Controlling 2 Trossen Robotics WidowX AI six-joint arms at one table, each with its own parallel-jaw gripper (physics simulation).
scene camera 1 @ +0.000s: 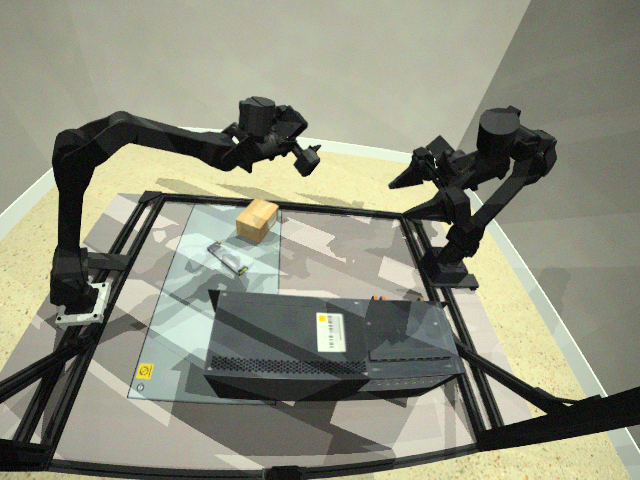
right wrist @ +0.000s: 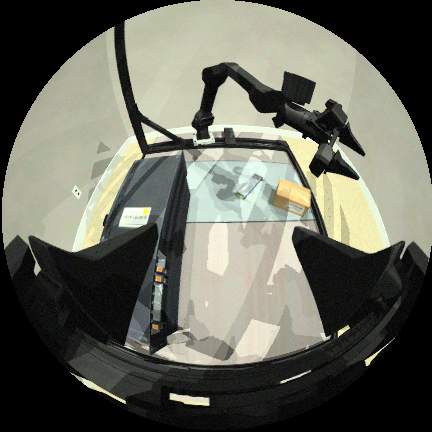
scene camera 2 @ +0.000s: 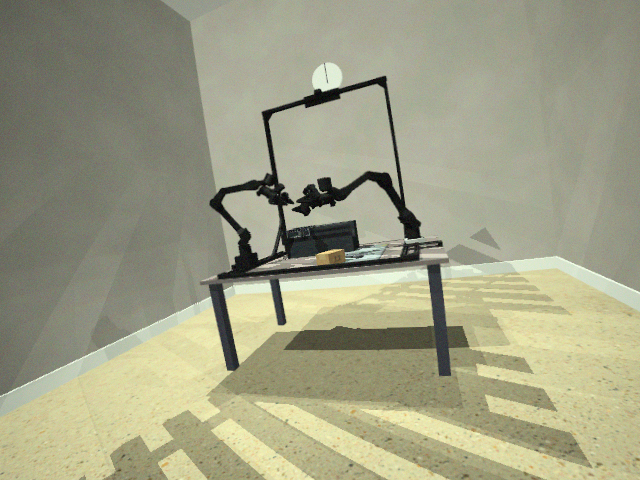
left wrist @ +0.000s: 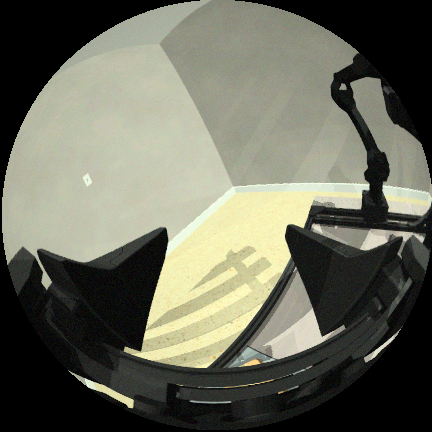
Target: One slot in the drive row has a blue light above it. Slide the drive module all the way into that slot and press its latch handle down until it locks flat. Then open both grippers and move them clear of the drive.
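Places are measured from the left arm's base along level axes (x left, y back, z up), in metres.
Pixels of known places: left gripper, between the fingertips: [scene camera 1: 310, 134] [right wrist: 361, 165] [scene camera 2: 294, 205] [left wrist: 228, 232]; right gripper, between the fingertips: [scene camera 1: 395, 200] [right wrist: 227, 231] [scene camera 2: 290, 204]; left arm's base, origin of its link: [scene camera 1: 82, 301] [right wrist: 202, 136] [scene camera 2: 414, 238]; right arm's base, origin of its link: [scene camera 1: 449, 259] [scene camera 2: 245, 254] [left wrist: 374, 196].
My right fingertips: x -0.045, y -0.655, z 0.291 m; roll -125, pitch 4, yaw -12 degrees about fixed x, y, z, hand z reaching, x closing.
Ahead of a thing's pixels: the offset from my right fingertips to its top centre. "spot": to the spot under its first point. Level surfaces: height alone.
The drive module {dx +0.171, dy +0.309, dz -0.318 m} [scene camera 1: 227, 258] [right wrist: 249, 187], slim and grey with a green end, lies flat on the pale blue mat {dz -0.328 m} [scene camera 1: 175, 330] [right wrist: 210, 212]. The dark drive enclosure {dx -0.167, dy +0.118, dz -0.154 m} [scene camera 1: 279, 330] [scene camera 2: 323, 241] [right wrist: 145, 187] stands on the table. Its front row shows orange parts {spot: dx -0.102, dy +0.016, dz -0.167 m} [scene camera 1: 379, 298] [right wrist: 159, 270] in the right wrist view; the slots are too small to tell apart, and no blue light can be made out. My left gripper [left wrist: 228, 232] [right wrist: 361, 165] is open and empty, high above the table's far edge. My right gripper [right wrist: 227, 231] is open and empty, raised well above the table, apart from the module and enclosure.
A cardboard box {dx +0.289, dy +0.215, dz -0.268 m} [scene camera 1: 256, 220] [scene camera 2: 330, 256] [right wrist: 292, 196] stands on the mat beside the module. A black frame edge [scene camera 1: 330, 207] runs around the table. A black overhead frame [scene camera 2: 393, 139] rises behind the enclosure in scene camera 2.
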